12 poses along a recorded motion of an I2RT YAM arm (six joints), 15 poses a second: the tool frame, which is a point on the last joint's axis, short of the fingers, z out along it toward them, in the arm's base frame.
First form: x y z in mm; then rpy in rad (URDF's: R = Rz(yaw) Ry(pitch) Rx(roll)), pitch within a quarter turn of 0, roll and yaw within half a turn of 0.
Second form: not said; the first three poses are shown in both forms.
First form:
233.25 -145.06 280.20 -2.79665 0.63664 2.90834
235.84 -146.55 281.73 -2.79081 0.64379 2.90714
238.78 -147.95 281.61 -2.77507 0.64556 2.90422
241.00 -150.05 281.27 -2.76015 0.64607 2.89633
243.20 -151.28 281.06 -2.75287 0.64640 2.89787
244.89 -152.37 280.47 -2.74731 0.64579 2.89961
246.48 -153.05 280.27 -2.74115 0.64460 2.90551
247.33 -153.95 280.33 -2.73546 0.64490 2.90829
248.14 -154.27 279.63 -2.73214 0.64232 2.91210
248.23 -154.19 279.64 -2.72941 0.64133 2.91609
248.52 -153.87 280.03 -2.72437 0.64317 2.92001
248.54 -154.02 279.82 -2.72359 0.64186 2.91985
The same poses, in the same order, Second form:
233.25 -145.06 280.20 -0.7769 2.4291 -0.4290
235.84 -146.55 281.73 -0.7819 2.4206 -0.4294
238.78 -147.95 281.61 -0.8053 2.4124 -0.4441
241.00 -150.05 281.27 -0.8329 2.4055 -0.4586
243.20 -151.28 281.06 -0.8409 2.4019 -0.4655
244.89 -152.37 280.47 -0.8469 2.3999 -0.4714
246.48 -153.05 280.27 -0.8498 2.3981 -0.4784
247.33 -153.95 280.33 -0.8543 2.3952 -0.4836
248.14 -154.27 279.63 -0.8564 2.3958 -0.4890
248.23 -154.19 279.64 -0.8566 2.3953 -0.4925
248.52 -153.87 280.03 -0.8581 2.3914 -0.4957
248.54 -154.02 279.82 -0.8601 2.3921 -0.4975

